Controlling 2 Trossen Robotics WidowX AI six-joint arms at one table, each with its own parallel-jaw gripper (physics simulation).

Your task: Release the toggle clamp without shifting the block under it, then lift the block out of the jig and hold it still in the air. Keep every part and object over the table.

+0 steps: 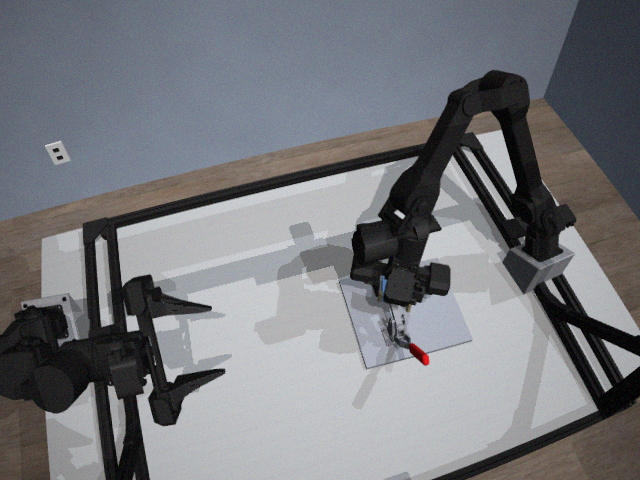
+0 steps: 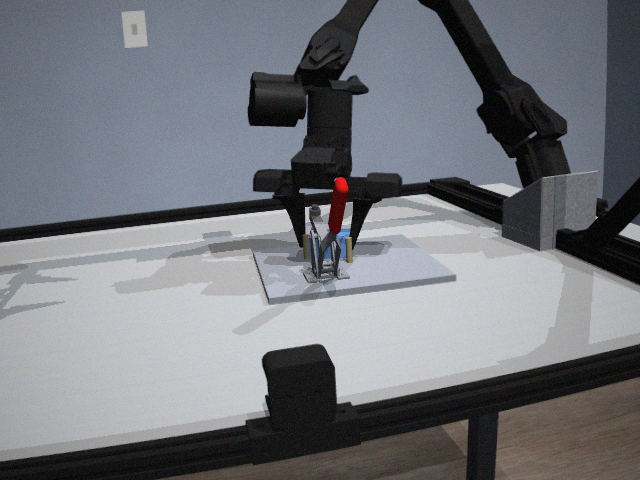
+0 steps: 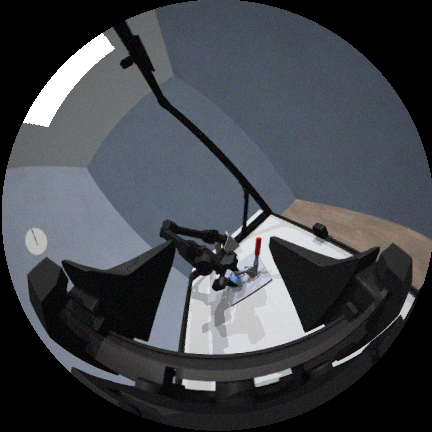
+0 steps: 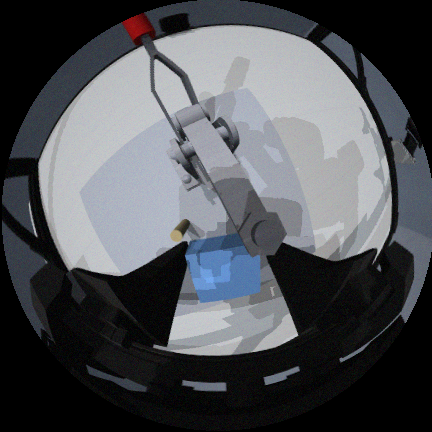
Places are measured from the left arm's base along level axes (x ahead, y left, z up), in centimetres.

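Where they show: left gripper, between the fingertips: [image 1: 218, 340] [image 3: 222, 243]; right gripper, between the fingertips: [image 3: 238, 279] [image 4: 226, 244]; left arm's base, origin of its link: [image 1: 49, 323]; right arm's base, origin of its link: [image 1: 542, 250] [image 2: 549, 185] [image 3: 224, 239].
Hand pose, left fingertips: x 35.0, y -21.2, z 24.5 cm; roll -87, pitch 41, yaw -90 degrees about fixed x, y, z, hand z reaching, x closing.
Things, the pixels of their top centre, and the offset from my left fingertips. "spot": a spot on its surface instead. Level surfaces: height alone.
- blue block, centre of its top: [image 4: 226, 277] [image 2: 330, 233] [image 1: 395, 285] [image 3: 232, 278] dx +32.6, dy +19.5, dz -31.2 cm
- grey jig plate, centre of its top: [image 4: 192, 224] [image 2: 345, 261] [image 1: 405, 309] [image 3: 243, 275] dx +33.5, dy +15.1, dz -33.8 cm
- spindle tip, a spot on its surface: [image 2: 314, 210] spot: dx +29.9, dy +14.6, dz -26.7 cm
- white table, height of its surface: dz -34.6 cm
The blue block [image 1: 383, 284] [image 2: 343, 237] [image 3: 235, 279] [image 4: 225, 275] is upright by the tan pins [image 2: 349, 250] [image 4: 180, 230] of the grey jig plate [image 1: 439, 330] [image 2: 408, 268] [image 4: 125, 190]. Its underside is hidden, so I cannot tell whether it touches the plate. The toggle clamp [image 1: 397, 330] [image 4: 225, 180] has its arm raised, with the spindle tip [image 2: 314, 210] above block height. Its red handle [image 1: 419, 354] [image 2: 338, 206] [image 3: 258, 246] [image 4: 139, 29] points up and outward. My right gripper [image 2: 327, 247] [image 4: 226, 244] is shut on the block, a finger on each side. My left gripper [image 1: 217, 339] is open and empty, far left of the plate.
A black frame rail [image 1: 268, 181] [image 2: 516, 379] runs around the white table [image 1: 289, 413] [image 2: 155, 382]. A black post-like block [image 2: 299, 382] stands on the near rail. The clamp and its handle stand close beside my right fingers.
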